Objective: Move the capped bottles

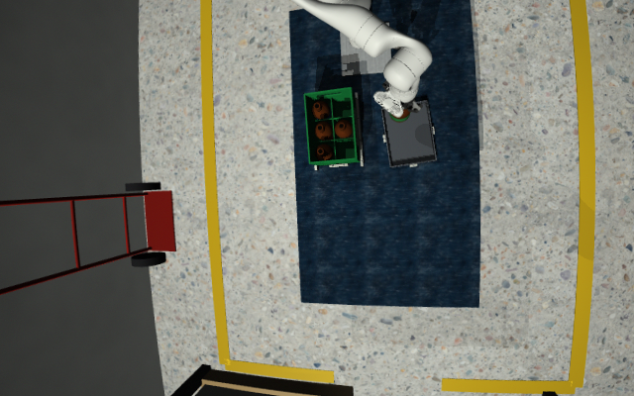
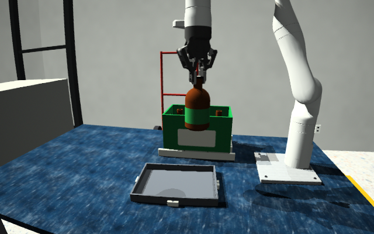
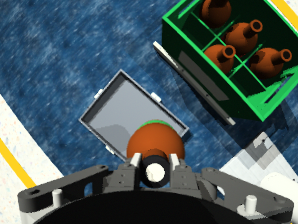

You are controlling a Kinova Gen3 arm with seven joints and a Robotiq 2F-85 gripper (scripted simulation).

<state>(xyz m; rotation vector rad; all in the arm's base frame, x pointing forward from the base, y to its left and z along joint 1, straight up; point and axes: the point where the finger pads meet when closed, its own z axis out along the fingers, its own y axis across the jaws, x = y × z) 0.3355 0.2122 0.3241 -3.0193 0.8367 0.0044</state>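
Now: the bottle 7 cm below my hand. The rest, counted from my hand: grey tray (32 cm below, 6 cm to the left, 4 cm ahead); then green crate (25 cm below, 24 cm to the right, 8 cm ahead).
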